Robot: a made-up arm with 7 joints.
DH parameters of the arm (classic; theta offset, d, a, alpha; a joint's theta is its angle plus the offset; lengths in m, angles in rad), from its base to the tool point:
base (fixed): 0 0 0 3.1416
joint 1: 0 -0.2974 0 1.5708
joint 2: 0 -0.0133 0 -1.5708
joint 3: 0 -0.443 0 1.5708
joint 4: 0 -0.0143 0 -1.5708
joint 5: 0 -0.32 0 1.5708
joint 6: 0 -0.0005 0 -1.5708
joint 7: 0 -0.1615 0 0
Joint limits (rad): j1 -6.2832..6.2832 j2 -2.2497..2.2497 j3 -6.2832..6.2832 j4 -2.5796..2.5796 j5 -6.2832..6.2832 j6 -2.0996..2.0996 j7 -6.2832..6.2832
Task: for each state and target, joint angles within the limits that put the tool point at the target. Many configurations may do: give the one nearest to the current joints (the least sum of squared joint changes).
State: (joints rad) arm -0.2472 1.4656 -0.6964 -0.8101 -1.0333 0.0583 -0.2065
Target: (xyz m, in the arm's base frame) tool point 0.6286 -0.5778 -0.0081
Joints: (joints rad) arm 0.5319 2.0424 -0.9069 -0.4177 -1.0379 -0.0235 -0.2065
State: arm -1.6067 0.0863 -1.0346 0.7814 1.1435 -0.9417 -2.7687
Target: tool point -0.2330 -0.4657 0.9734
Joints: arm -1.5087 -0.5972 -1.2062 0.5908 1.1280 -0.8228 -2.7687
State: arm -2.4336 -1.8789 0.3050 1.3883 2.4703 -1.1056 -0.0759
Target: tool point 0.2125 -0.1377 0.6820
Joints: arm -2.4283 -1.5238 0.2485 1.7162 2.5272 -1.1383 -0.0759
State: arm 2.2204 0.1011 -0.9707 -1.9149 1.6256 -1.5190 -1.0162
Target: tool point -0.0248 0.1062 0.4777
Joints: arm 2.0074 0.4633 -1.1786 -2.5661 1.0418 -1.5187 -1.0162
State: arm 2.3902 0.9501 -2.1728 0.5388 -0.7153 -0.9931 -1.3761
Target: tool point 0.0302 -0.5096 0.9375
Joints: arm 2.0571 0.6929 -2.2201 0.8995 -0.8026 -0.9627 -1.3761
